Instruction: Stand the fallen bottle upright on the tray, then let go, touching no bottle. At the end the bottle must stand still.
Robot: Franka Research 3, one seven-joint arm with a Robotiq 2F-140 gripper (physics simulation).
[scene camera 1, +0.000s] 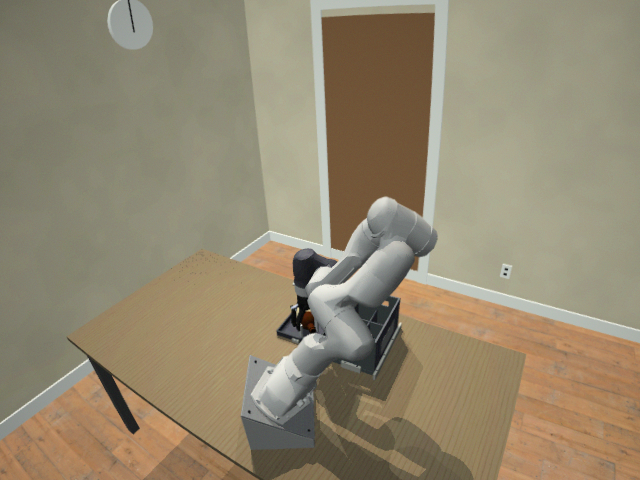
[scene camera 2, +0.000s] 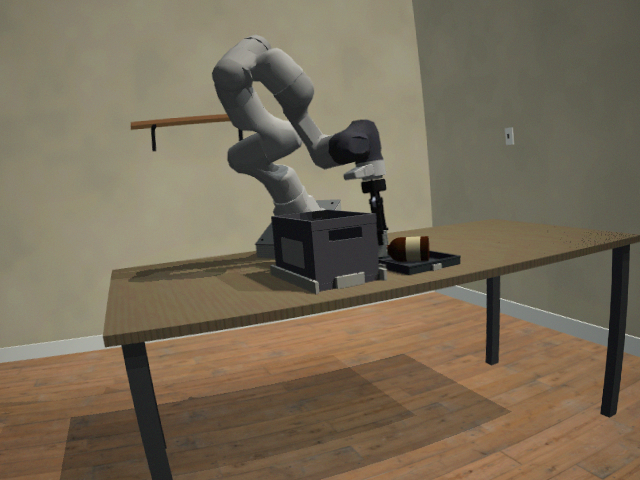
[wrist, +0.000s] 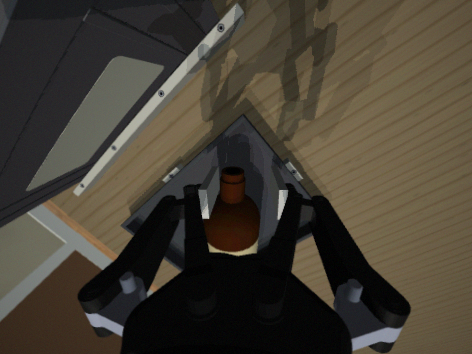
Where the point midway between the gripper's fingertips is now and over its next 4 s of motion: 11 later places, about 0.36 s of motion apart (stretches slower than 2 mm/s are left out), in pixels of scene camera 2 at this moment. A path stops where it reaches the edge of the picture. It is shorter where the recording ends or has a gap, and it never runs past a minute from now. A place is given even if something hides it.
My gripper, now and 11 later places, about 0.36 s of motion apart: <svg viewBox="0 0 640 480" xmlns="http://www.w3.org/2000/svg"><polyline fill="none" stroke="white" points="384,254 383,253 382,248 382,246 385,242 390,238 391,237 393,235 396,233 400,230 400,230 396,224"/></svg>
